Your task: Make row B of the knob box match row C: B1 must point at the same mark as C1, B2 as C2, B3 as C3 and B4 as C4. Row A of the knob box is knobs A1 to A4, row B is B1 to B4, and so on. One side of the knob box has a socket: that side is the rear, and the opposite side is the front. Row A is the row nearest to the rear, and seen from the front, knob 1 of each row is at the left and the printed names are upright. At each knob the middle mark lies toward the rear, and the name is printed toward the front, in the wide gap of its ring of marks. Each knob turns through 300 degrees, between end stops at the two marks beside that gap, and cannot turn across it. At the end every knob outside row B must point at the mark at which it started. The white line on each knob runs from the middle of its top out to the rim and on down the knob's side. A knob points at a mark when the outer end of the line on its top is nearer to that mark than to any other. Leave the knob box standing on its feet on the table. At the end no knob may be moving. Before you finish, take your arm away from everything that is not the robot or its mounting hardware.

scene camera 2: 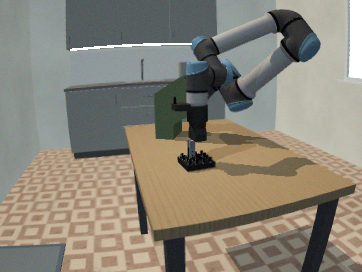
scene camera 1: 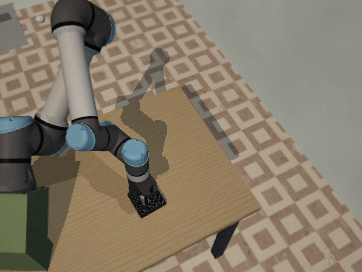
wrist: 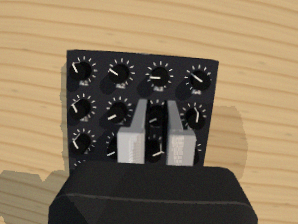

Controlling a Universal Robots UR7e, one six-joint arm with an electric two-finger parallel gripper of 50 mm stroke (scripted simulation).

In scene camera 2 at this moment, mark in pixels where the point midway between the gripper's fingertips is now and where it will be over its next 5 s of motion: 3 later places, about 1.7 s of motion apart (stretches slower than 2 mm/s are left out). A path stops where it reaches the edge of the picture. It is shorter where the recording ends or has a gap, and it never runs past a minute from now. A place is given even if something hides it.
My gripper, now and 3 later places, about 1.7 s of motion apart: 191,156; 190,146; 184,145; 187,143
